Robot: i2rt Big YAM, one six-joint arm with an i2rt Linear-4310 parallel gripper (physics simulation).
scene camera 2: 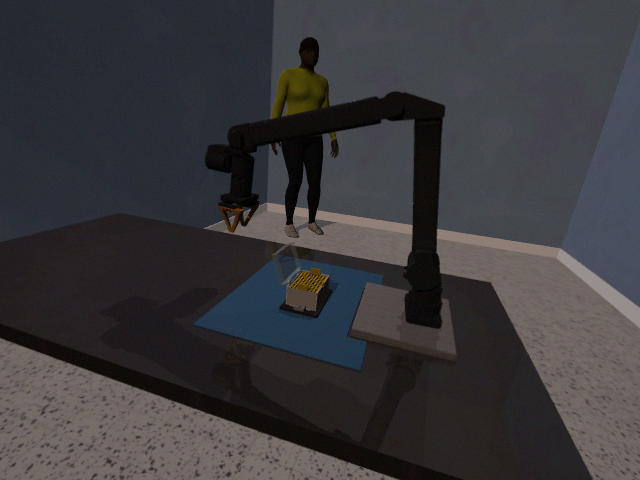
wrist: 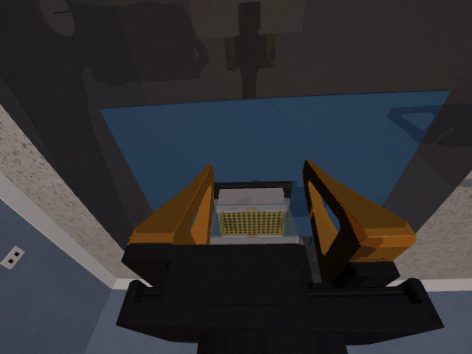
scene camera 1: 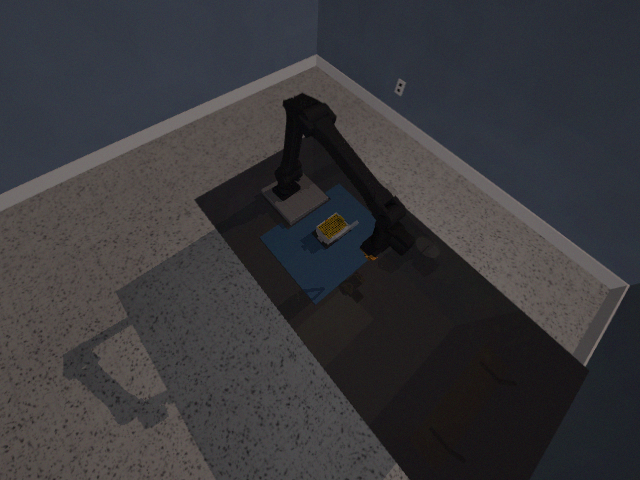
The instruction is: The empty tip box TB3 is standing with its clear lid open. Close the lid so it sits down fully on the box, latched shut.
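The tip box TB3 stands upright, a white box with a yellow perforated rack on top. Its clear lid is open, raised and leaning back on the side away from the arm's base. My gripper points down with its orange fingers open, apart and empty. It hangs well above the box on the open-lid side, touching neither box nor lid. In the wrist view the box shows between the fingers, and the gripper body hides what lies below the lid's edge.
The box stands on a dark base on a blue mat. The arm is mounted on a grey slab beside the mat. A person in yellow stands beyond the table.
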